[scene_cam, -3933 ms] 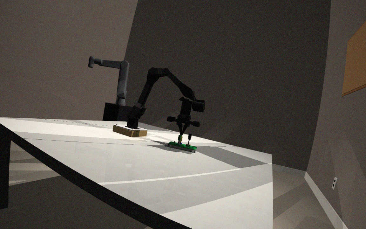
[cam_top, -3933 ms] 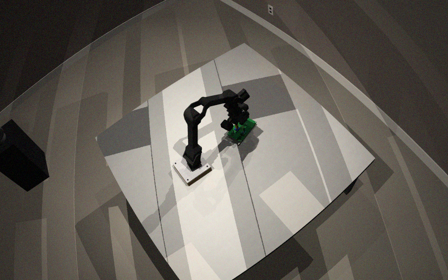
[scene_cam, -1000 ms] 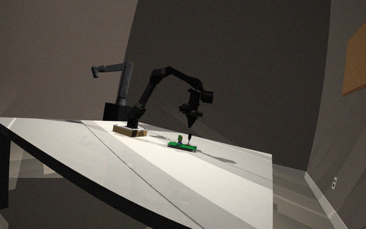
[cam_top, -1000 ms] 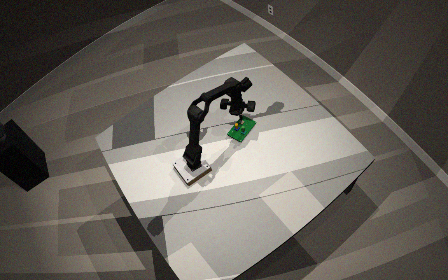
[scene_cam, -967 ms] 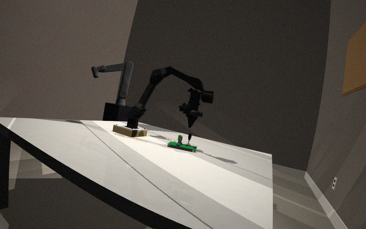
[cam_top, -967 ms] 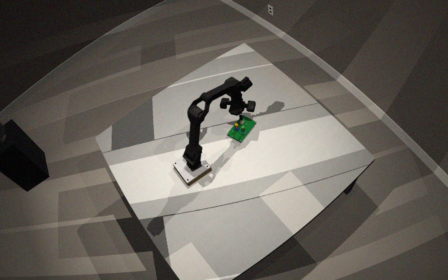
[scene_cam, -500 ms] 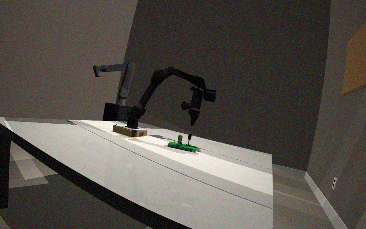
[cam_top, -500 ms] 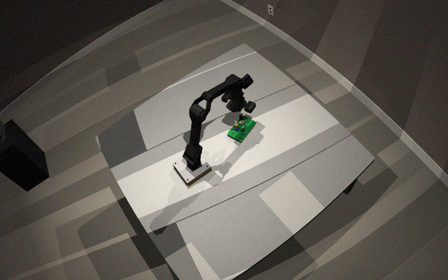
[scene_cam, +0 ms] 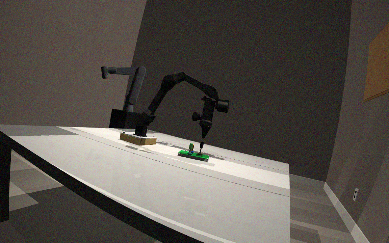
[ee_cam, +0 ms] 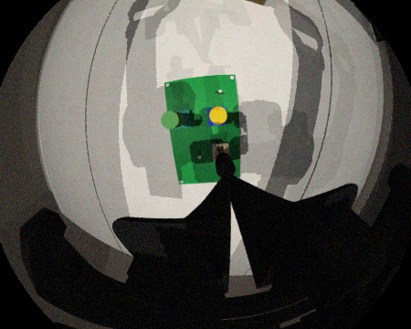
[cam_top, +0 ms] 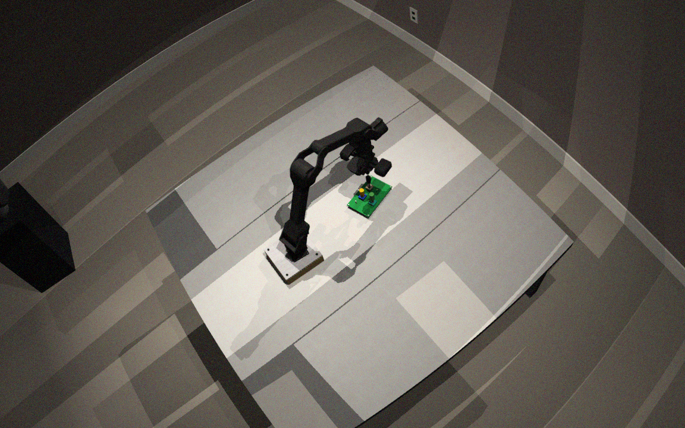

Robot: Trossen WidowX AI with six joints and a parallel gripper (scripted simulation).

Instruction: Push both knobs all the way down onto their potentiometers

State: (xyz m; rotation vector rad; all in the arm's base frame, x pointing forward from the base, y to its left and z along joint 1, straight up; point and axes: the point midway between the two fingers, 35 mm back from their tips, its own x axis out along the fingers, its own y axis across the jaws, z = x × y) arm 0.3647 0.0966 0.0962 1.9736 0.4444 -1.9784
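My gripper tip is now 40 mm above the black knob. The rest, counted from my gripper tip: orange knob (50 mm behind, 20 mm to the right, 60 mm below).
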